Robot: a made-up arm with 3 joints.
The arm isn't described. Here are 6 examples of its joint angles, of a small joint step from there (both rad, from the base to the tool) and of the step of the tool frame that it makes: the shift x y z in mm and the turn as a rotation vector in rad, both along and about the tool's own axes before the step.
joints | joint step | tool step
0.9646 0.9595 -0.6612 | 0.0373 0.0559 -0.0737 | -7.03 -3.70 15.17 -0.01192 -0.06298 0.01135
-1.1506 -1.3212 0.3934 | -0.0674 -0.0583 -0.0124 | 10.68 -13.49 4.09 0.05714 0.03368 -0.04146
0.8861 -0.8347 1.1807 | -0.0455 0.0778 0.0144 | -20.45 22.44 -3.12 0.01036 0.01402 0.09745
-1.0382 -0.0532 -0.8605 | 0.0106 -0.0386 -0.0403 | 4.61 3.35 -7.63 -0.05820 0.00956 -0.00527
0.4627 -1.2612 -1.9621 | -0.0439 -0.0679 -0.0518 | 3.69 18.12 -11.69 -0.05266 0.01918 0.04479
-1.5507 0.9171 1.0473 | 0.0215 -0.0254 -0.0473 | 5.41 -8.54 3.79 -0.01672 -0.00822 -0.03953
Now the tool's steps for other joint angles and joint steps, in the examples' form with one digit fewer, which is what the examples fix.
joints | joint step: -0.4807 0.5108 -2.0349 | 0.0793 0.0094 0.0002
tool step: -2.9 6.7 10.2 0.0604 -0.0326 0.0398
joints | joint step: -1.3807 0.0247 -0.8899 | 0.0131 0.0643 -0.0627
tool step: -8.9 -6.9 19.2 -0.0132 -0.0835 -0.0105
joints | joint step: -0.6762 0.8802 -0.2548 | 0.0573 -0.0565 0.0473
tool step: 8.8 3.9 -20.3 0.0359 0.1064 0.0210
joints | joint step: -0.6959 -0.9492 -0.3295 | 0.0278 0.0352 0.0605
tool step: -9.4 10.9 2.0 0.0334 -0.0016 0.0475
